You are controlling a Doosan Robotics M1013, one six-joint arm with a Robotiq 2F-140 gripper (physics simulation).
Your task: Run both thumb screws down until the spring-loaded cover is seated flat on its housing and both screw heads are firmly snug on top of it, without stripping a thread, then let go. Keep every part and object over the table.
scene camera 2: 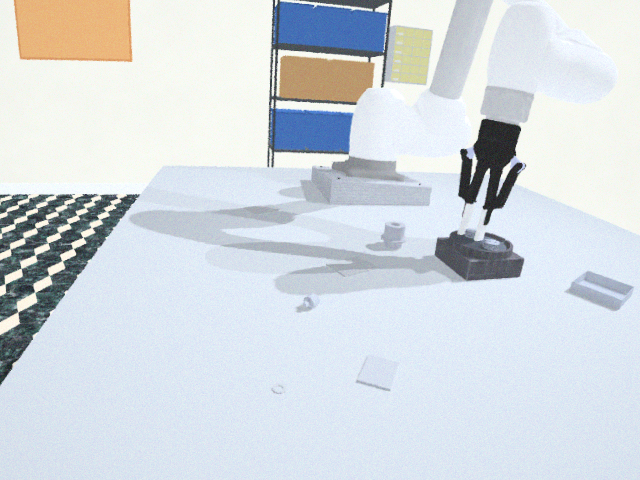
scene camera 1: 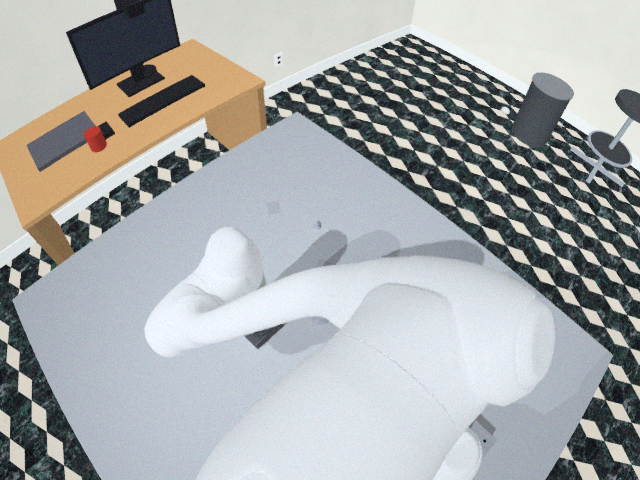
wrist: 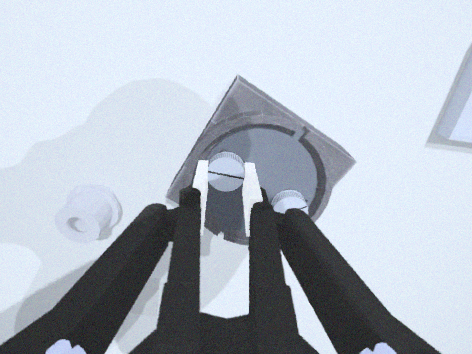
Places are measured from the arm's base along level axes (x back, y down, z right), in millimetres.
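Where they show: gripper, fingertip midpoint: (scene camera 2: 470,236) (wrist: 225,176); arm's base, origin of the base link: (scene camera 2: 370,175).
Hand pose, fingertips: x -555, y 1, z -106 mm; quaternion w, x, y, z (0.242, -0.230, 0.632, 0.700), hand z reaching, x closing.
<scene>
Each offset is from my fingertips to the centre of the thing.
The dark square housing @[dz -12, dx -27, dy +24 mm] (scene camera 1: 263,335) (scene camera 2: 493,268) (wrist: 242,97) stands on the table, with a raised round rim on top. The round grey cover @[dz -12, dx -27, dy +11 mm] (wrist: 287,155) lies inside that rim; whether it is seated flat cannot be told. My gripper (scene camera 2: 470,236) (wrist: 225,176) points down over the housing, its white fingertips shut on the slotted head of one thumb screw @[dz -6, dx +5, dy +5 mm] (wrist: 226,177). The other thumb screw @[dz -17, dx -59, dy +5 mm] (scene camera 2: 490,243) (wrist: 290,201) stands in the cover outside my fingers, partly hidden by the right finger in the wrist view. The arm hides the gripper in scene camera 1.
A pale flanged cylinder @[dz +141, dx +69, dy +28 mm] (scene camera 2: 394,233) (wrist: 95,212) stands beside the housing. A shallow tray @[dz -220, dx -143, dy +42 mm] (scene camera 2: 591,298) (wrist: 446,125) lies on its other side. A small knob-like part @[dz +337, dx -208, dy +42 mm] (scene camera 1: 317,224) (scene camera 2: 311,301), a flat square plate @[dz +259, dx -362, dy +51 mm] (scene camera 1: 272,207) (scene camera 2: 377,373) and a small ring lie farther off on the table.
</scene>
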